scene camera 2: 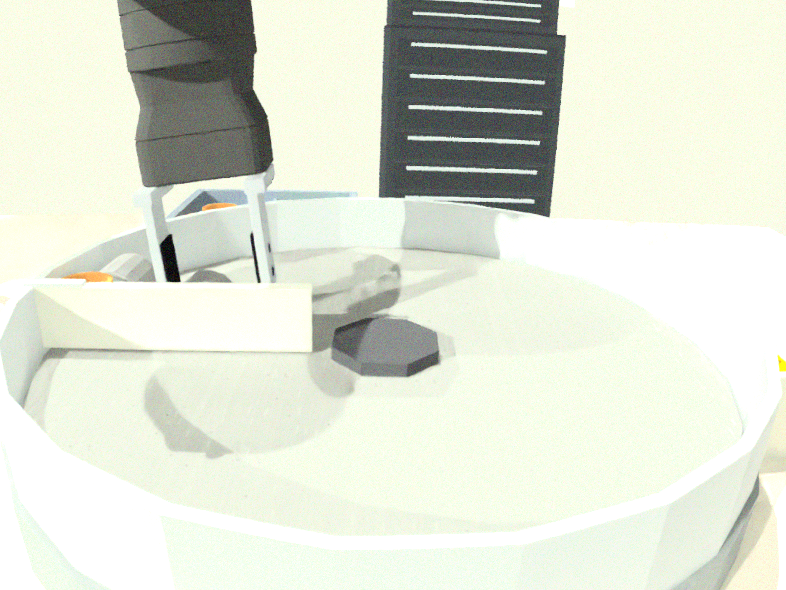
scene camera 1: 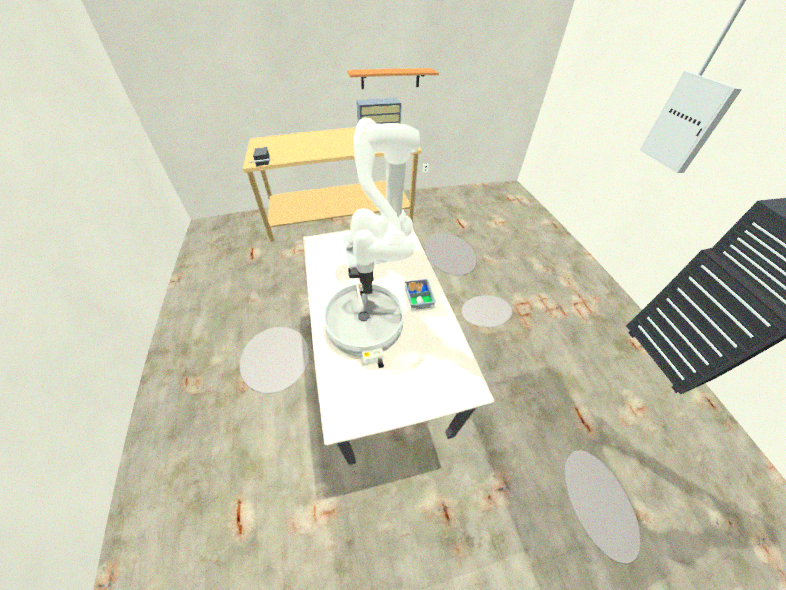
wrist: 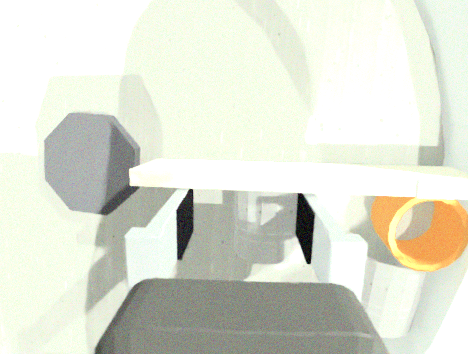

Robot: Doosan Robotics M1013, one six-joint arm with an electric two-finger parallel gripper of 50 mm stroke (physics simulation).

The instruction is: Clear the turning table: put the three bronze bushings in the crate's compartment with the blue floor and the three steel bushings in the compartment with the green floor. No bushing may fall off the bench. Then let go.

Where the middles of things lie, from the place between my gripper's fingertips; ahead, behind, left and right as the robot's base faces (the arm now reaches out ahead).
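There is the turning table (scene camera 2: 430, 388), and my hand is 13 cm short of it, 4 cm to the left of it and 4 cm above it. I can see the crate (scene camera 2: 196, 201) too, which is 5 cm ahead of my hand, 33 cm to the left of it and 6 cm below it.
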